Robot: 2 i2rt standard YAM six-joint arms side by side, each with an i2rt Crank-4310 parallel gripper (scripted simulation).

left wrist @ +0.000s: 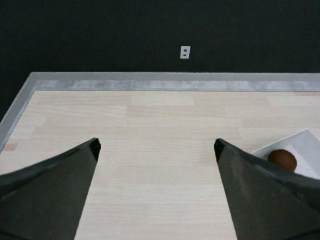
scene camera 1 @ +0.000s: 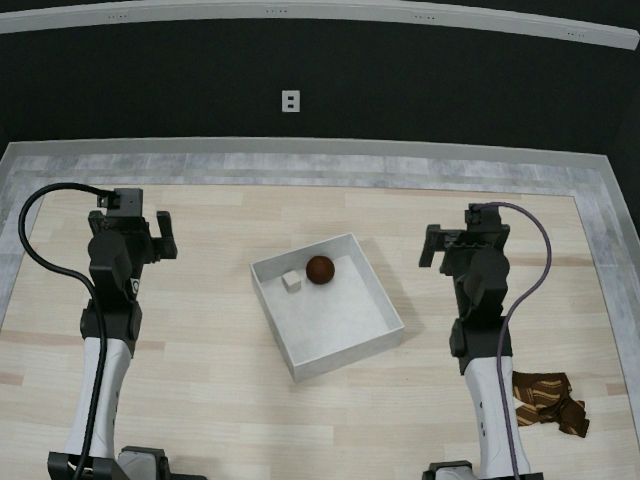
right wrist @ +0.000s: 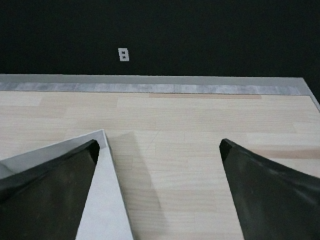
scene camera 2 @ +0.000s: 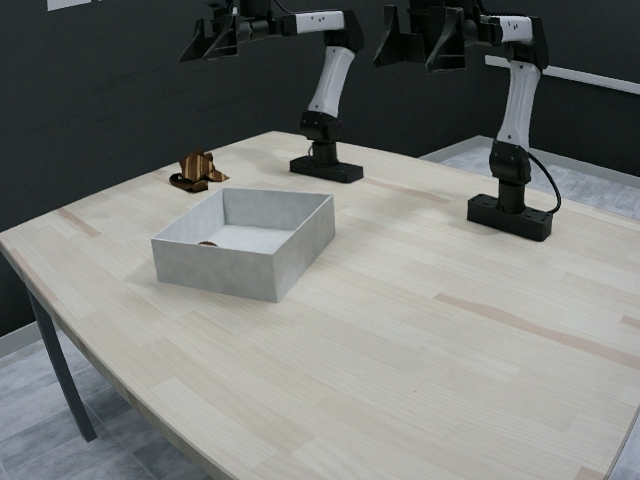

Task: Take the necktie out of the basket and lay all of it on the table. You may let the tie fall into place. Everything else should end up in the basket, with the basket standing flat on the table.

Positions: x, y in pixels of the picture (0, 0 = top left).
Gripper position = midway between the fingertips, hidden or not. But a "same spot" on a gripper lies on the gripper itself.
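Scene:
My left gripper is visible to me in scene camera 1 [146, 218], and scene camera 2 and the left wrist view show it too, while in the right wrist view it is out of frame. On this left gripper, [left wrist: 258, 192] and [scene camera 2: 391, 38] are the same spot. My right gripper I find in scene camera 2 [190, 60], in scene camera 1 [452, 228] and in the right wrist view [159, 142]; in the left wrist view it is out of frame. There is also a brown striped necktie, on which [scene camera 1: 546, 396] and [scene camera 2: 200, 166] are the same spot.

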